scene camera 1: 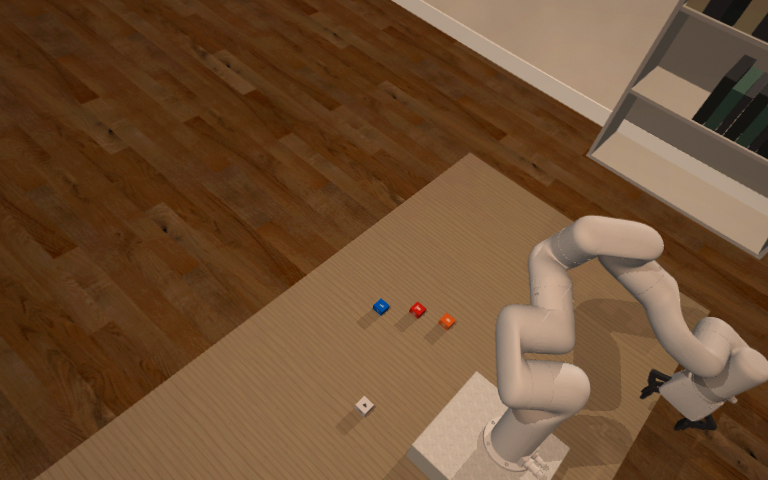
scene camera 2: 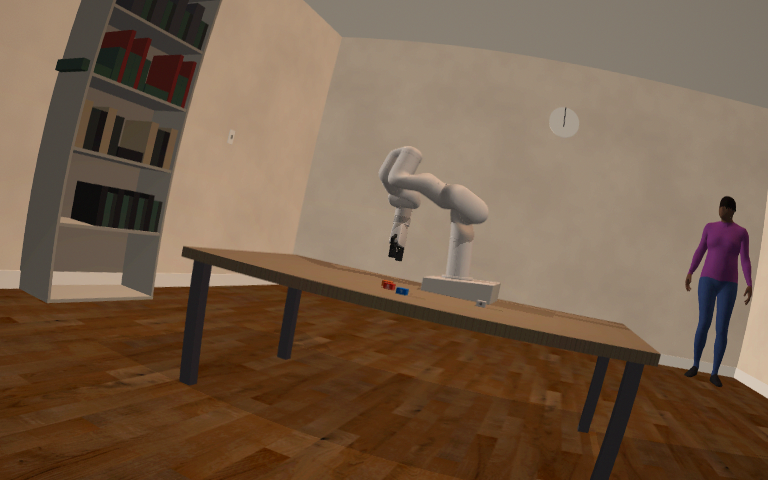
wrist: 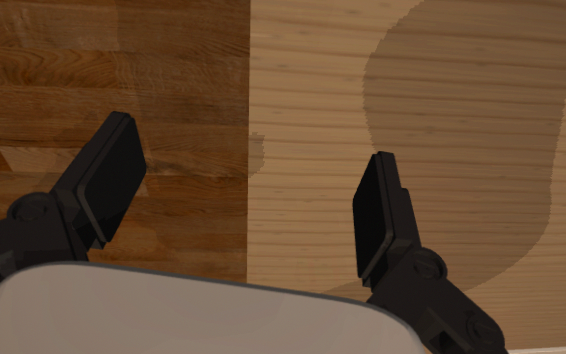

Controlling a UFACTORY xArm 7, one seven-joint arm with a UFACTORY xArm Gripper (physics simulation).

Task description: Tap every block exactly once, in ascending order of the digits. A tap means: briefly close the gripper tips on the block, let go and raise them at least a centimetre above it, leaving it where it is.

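A blue block (scene camera 1: 381, 306) (scene camera 2: 402, 291), a red block (scene camera 1: 417, 309) (scene camera 2: 389, 286) and an orange block (scene camera 1: 446, 321) lie near each other on the table (scene camera 1: 317, 339) (scene camera 2: 339, 277). A white block (scene camera 1: 364, 405) (scene camera 2: 480, 303) lies apart from them, nearer the robot base. The digits on the blocks are too small to read. My gripper (scene camera 1: 661, 408) (scene camera 2: 395, 259) (wrist: 252, 158) is open and empty. It hangs high at the table's edge, on the far side of the arm from the blocks. No block shows in the wrist view.
The white robot base (scene camera 1: 453, 424) (scene camera 2: 453, 287) stands on the table. A bookshelf (scene camera 1: 628, 93) (scene camera 2: 42, 169) stands on the floor beyond one end of the table. A person (scene camera 2: 724, 249) stands at the right in the second scene view.
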